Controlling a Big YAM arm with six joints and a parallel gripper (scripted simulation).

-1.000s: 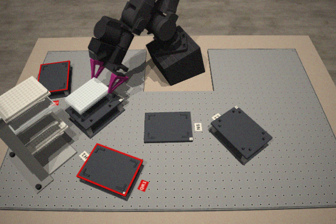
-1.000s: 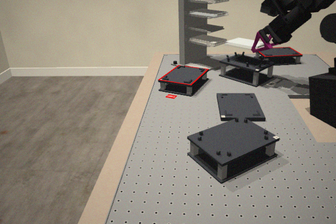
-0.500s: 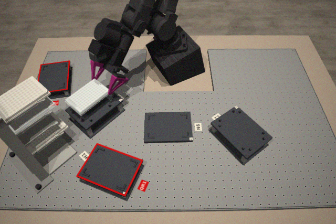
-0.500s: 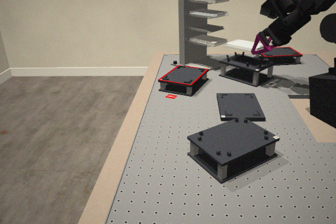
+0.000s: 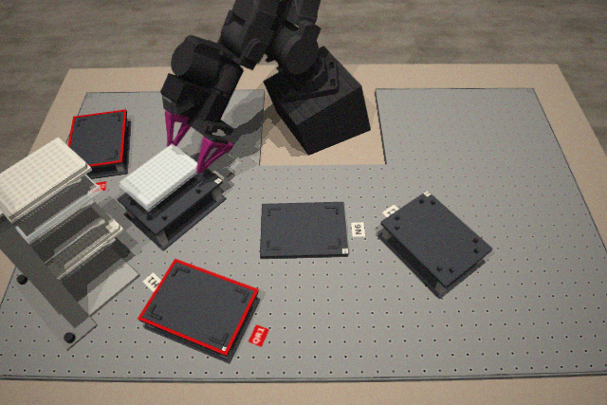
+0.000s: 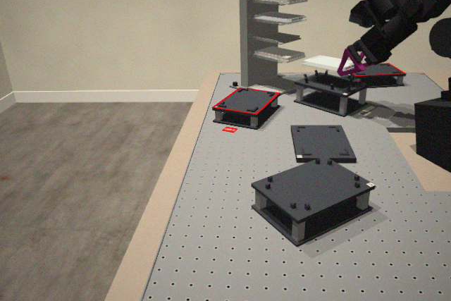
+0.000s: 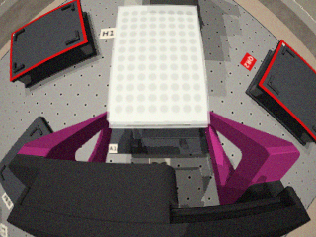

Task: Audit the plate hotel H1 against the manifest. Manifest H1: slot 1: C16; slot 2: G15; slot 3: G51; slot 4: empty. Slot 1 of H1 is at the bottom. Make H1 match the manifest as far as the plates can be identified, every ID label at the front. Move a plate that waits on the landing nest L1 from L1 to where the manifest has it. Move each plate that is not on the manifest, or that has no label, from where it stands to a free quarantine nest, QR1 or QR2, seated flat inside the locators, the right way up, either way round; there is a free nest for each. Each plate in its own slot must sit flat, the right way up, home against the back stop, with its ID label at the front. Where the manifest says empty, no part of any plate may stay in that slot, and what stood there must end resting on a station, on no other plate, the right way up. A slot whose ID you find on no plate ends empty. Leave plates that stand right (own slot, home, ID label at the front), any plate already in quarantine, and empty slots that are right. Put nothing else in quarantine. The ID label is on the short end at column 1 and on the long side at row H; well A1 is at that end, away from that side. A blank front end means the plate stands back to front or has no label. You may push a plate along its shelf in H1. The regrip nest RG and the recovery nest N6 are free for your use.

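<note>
Right now the regrip nest is 50 mm below my hand, 40 mm to the right of it and 40 mm ahead of it. Also, from my hand: flat nest N6: 220 mm to the left, 100 mm below, 100 mm ahead; then plate labelled G51: 170 mm ahead, 160 mm to the right, 100 mm above; then quarantine nest QR2: 230 mm to the right, 130 mm behind, 70 mm below.
</note>
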